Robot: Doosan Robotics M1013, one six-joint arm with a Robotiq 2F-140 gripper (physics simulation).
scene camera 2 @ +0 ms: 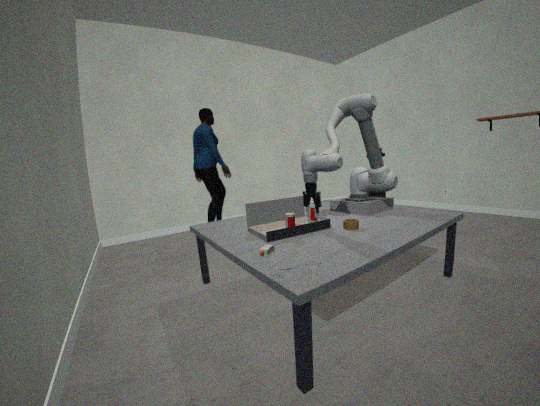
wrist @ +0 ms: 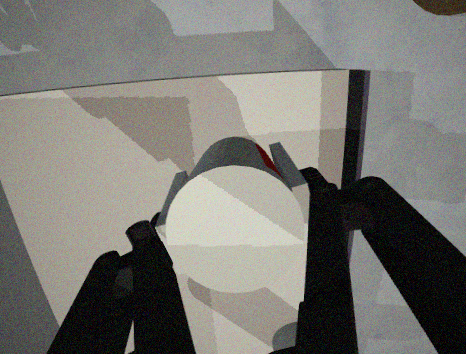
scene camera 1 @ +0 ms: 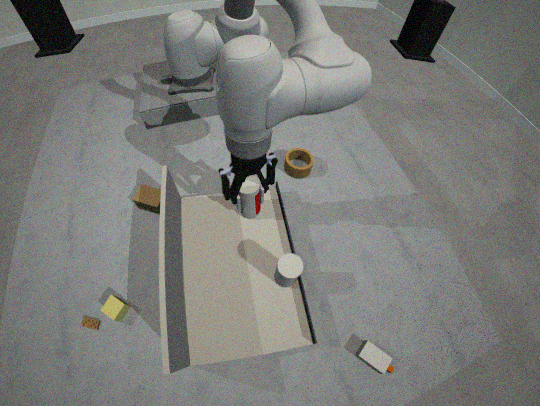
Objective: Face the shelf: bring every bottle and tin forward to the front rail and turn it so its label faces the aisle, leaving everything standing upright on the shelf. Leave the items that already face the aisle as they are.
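Places are measured from the arm's base along level axes (x back, y right, z up), in centimetres.
Where they show: gripper, fingertip midpoint: (scene camera 2: 312, 217) (scene camera 1: 249, 203); arm's base at its link origin: (scene camera 2: 360, 200) (scene camera 1: 192, 81).
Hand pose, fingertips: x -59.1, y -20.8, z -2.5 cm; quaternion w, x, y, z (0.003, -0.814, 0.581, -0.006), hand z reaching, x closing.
Observation:
Each offset is from my fingertips to the centre of the thing. "pt": to the spot under its first point.
My gripper (scene camera 1: 251, 196) (scene camera 2: 312, 209) (wrist: 233, 177) is shut on a white round tin {dx -0.1, dy +0.0, dz +2.8 cm} (scene camera 1: 248, 202) (wrist: 235, 230) with a red label, upright over the robot end of the shelf (scene camera 1: 215, 280). Its label {pt dx -1.8, dy -2.4, dz +2.8 cm} (scene camera 1: 258, 203) (scene camera 2: 313, 214) (wrist: 267, 159) is on the side toward the black front rail {dx -15.2, dy -10.8, dz -4.1 cm} (scene camera 1: 306, 309) (scene camera 2: 300, 231) (wrist: 353, 120). A gap shows between tin and rail; whether its base touches the shelf is unclear. A second white-topped tin {dx -20.5, dy -7.9, dz +1.8 cm} (scene camera 1: 290, 266) (scene camera 2: 291, 221) stands upright at the rail, its red label showing in scene camera 2.
The shelf's tall back panel {pt dx -26.5, dy +17.5, dz +5.5 cm} (scene camera 1: 175, 300) (scene camera 2: 270, 213) stands opposite the rail. An orange ring {dx +17.4, dy -17.7, dz -4.2 cm} (scene camera 1: 298, 172) (scene camera 2: 351, 226) and a white box with an orange cap {dx -44.5, dy -28.9, dz -5.3 cm} (scene camera 1: 375, 356) lie beyond the rail. A brown block {dx +5.6, dy +30.1, dz -4.2 cm} (scene camera 1: 147, 196), yellow cube {dx -26.7, dy +36.6, dz -4.8 cm} (scene camera 1: 114, 307) and small brown brick {dx -30.5, dy +44.2, dz -6.3 cm} (scene camera 1: 91, 322) lie behind the panel.

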